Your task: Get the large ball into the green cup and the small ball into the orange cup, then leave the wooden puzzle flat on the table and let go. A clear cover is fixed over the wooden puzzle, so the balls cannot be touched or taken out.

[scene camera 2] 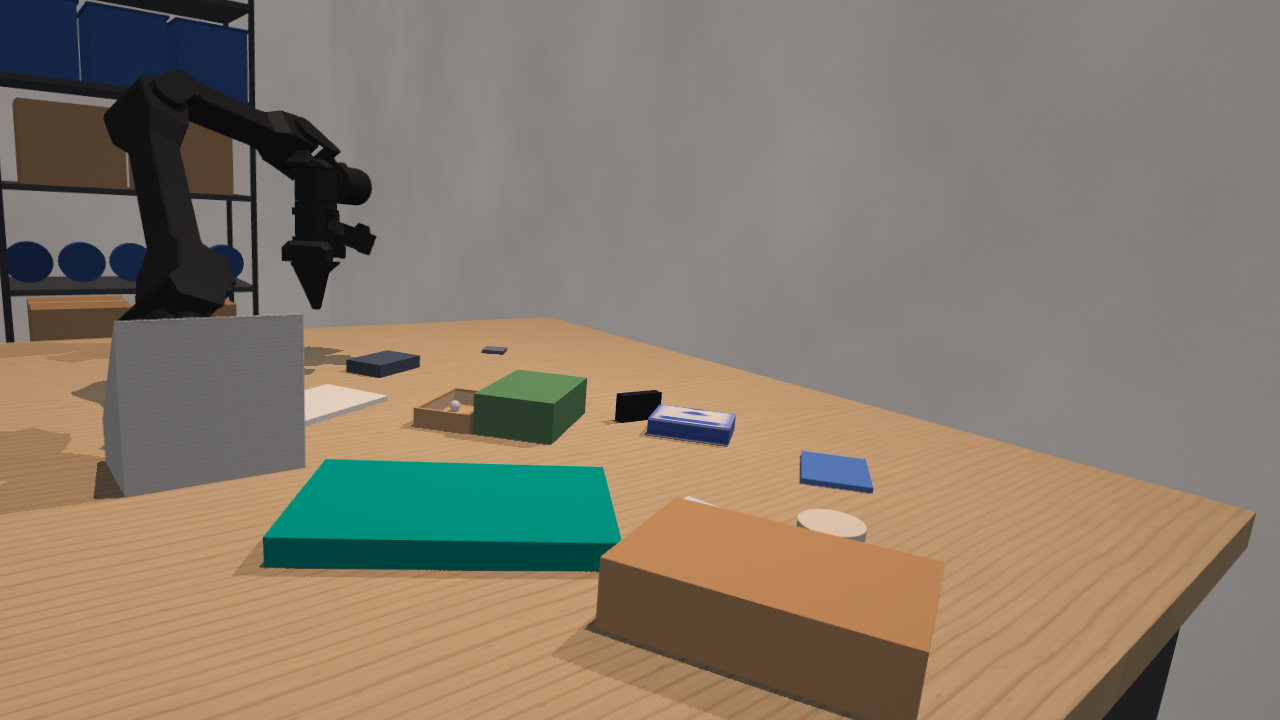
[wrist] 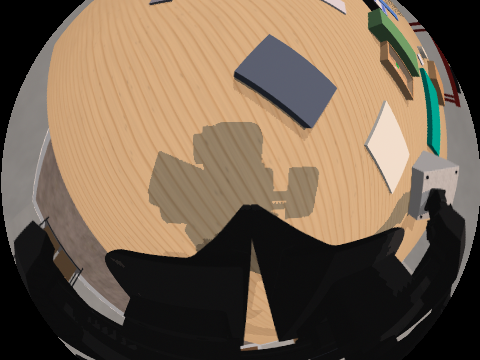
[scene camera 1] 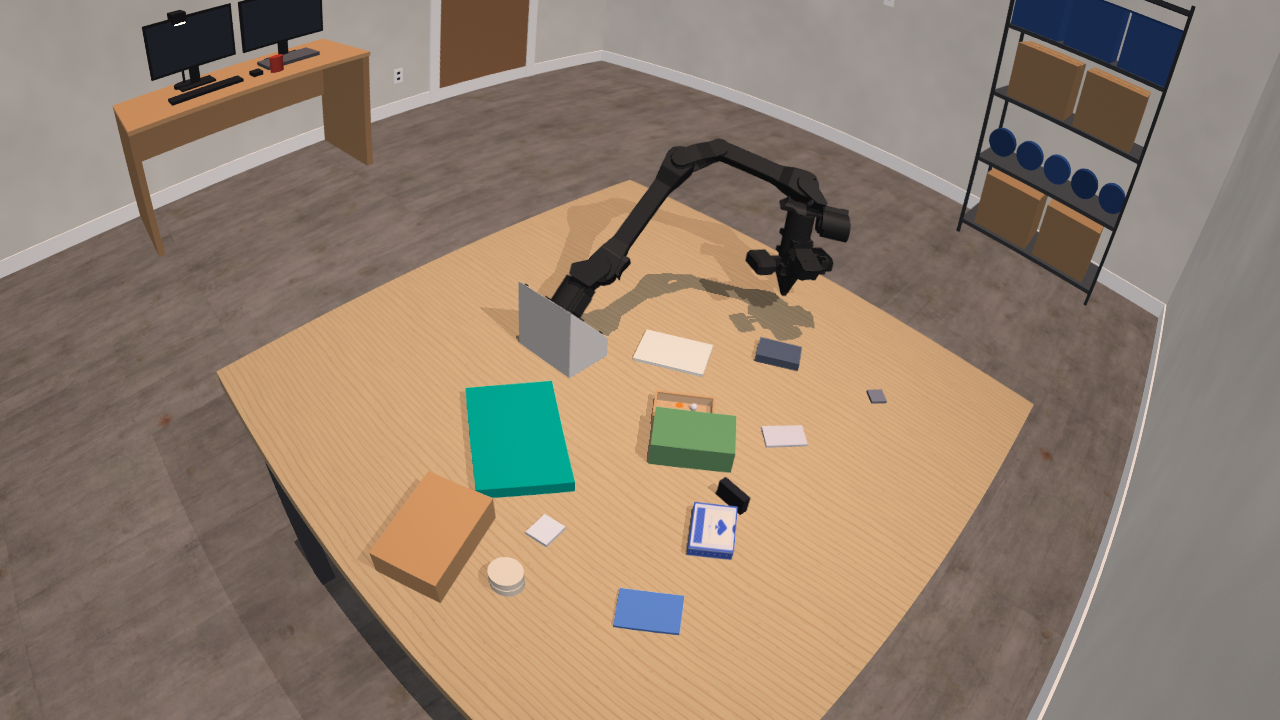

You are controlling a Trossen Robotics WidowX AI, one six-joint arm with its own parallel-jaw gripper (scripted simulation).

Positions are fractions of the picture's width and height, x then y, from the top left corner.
Labels:
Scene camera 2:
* my gripper: 0.25, 0.43
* wooden puzzle: 0.35, 0.57
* teal slab: 0.27, 0.71
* orange box: 0.66, 0.86
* green box: 0.41, 0.56
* cream slab: 0.25, 0.56
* black block: 0.49, 0.56
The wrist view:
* my gripper: 0.52, 0.59
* wooden puzzle: 0.81, 0.16
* teal slab: 0.90, 0.32
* cream slab: 0.80, 0.40
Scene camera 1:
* teal slab: 0.41, 0.62
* orange box: 0.33, 0.76
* green box: 0.53, 0.61
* cream slab: 0.53, 0.49

